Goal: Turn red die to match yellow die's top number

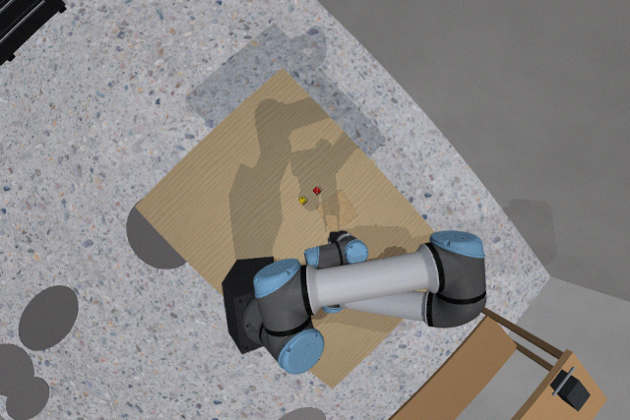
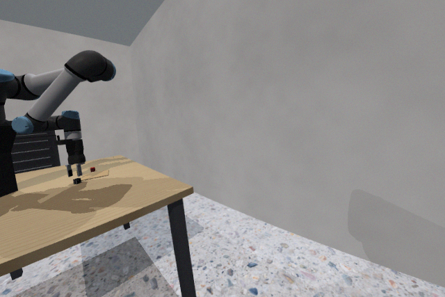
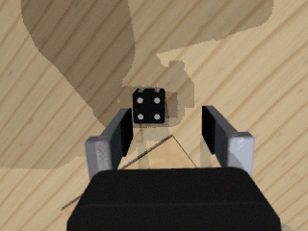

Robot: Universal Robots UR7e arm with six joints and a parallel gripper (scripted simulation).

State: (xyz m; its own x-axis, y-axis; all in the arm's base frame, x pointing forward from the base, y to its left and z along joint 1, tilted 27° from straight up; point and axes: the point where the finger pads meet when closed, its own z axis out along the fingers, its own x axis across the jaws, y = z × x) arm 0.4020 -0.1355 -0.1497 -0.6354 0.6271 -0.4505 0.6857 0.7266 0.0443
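My hand is 4 cm above the black die and 1 cm to the left of it. Also, from my hand: tan mat: 10 cm ahead, 7 cm to the left, 5 cm below; then red die: 20 cm to the left, 10 cm ahead, 4 cm below; then yellow die: 22 cm to the left, 4 cm below, 3 cm ahead.
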